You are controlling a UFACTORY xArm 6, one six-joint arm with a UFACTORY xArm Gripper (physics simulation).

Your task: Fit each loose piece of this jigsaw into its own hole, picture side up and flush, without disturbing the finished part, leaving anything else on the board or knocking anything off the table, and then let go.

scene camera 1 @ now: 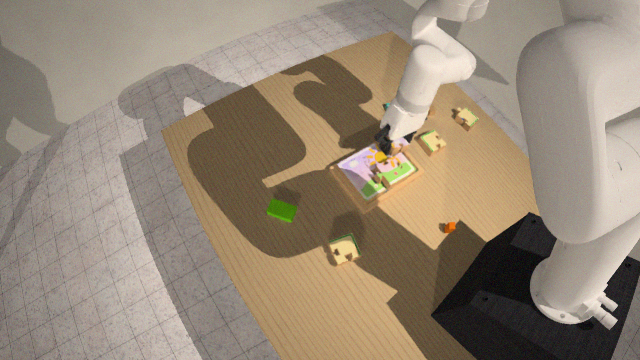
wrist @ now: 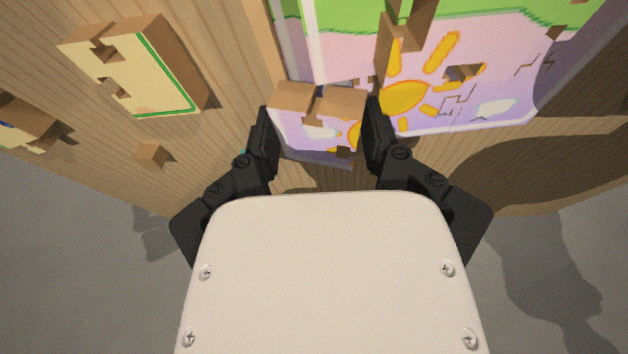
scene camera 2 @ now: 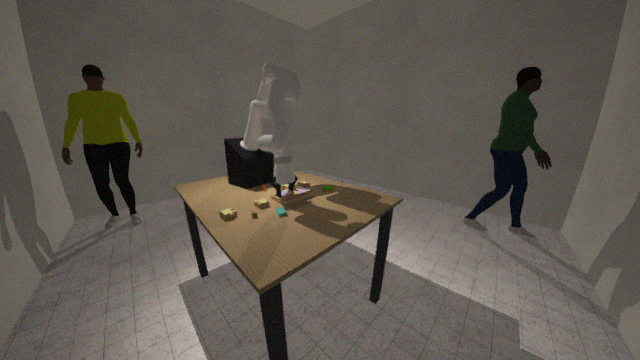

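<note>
My gripper (scene camera 1: 397, 143) (scene camera 2: 285, 190) (wrist: 318, 117) is shut on a lilac corner piece (wrist: 305, 141) with a cloud and part of a sun. The piece is picture side up, at the right-hand corner of the jigsaw board (scene camera 1: 400, 186) (wrist: 261, 37) in scene camera 1. Its outer part shows past the board's picture in the wrist view; whether it rests on anything cannot be told. Brown cut sides show near the middle of the picture. Three loose pieces lie cream side up: one (scene camera 1: 433, 141) (scene camera 2: 261, 203) (wrist: 145, 80) beside the board, one (scene camera 1: 468, 117) (scene camera 2: 228, 214) farther out, one (scene camera 1: 345, 249) on the opposite side.
On the table (scene camera 1: 300, 310) (scene camera 2: 280, 250) are a green block (scene camera 1: 282, 210) (scene camera 2: 327, 188), an orange block (scene camera 1: 450, 227) (scene camera 2: 264, 188), a teal block (scene camera 1: 387, 106) (scene camera 2: 281, 212) and a small brown block (scene camera 1: 431, 112) (scene camera 2: 254, 215) (wrist: 149, 154). Two people stand beyond the table.
</note>
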